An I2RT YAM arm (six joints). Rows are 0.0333 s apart.
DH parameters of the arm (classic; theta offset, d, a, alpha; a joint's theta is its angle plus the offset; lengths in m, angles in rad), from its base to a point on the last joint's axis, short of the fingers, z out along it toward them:
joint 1: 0 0.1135 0.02 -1.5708
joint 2: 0 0 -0.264 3.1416
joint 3: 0.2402 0 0.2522 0
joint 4: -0.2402 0 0.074 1.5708
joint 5: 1.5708 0 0 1.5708
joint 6: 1.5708 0.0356 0 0
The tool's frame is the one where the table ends.
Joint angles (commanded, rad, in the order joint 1, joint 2, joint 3, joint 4, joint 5, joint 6), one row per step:
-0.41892 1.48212 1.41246 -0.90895 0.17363 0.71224
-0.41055 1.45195 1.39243 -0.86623 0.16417 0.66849
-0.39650 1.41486 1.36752 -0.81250 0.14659 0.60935
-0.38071 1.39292 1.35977 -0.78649 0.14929 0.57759
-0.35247 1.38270 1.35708 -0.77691 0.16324 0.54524
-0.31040 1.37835 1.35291 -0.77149 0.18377 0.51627
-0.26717 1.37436 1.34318 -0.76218 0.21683 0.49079
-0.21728 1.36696 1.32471 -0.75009 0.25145 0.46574
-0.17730 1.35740 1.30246 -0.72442 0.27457 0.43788
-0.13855 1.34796 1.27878 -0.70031 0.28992 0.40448
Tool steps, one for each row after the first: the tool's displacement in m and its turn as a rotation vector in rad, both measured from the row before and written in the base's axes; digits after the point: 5 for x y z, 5 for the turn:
-0.00212 0.00408 0.00499 -0.03417 -0.03467 0.04899
-0.00227 0.00622 0.00611 -0.04340 -0.04317 0.07058
-0.00111 0.00541 0.00549 -0.03473 -0.02416 0.03737
0.00131 0.00786 0.00271 -0.03432 0.00024 0.04180
0.00327 0.01113 0.00034 -0.03292 0.01070 0.04822
0.00297 0.01107 -0.00118 -0.03896 0.01314 0.03791
0.00216 0.01317 -0.00284 -0.03940 0.01467 0.04295
0.00148 0.01070 -0.00252 -0.03581 0.00131 0.04267
0.00091 0.01064 -0.00320 -0.03334 0.00474 0.05021

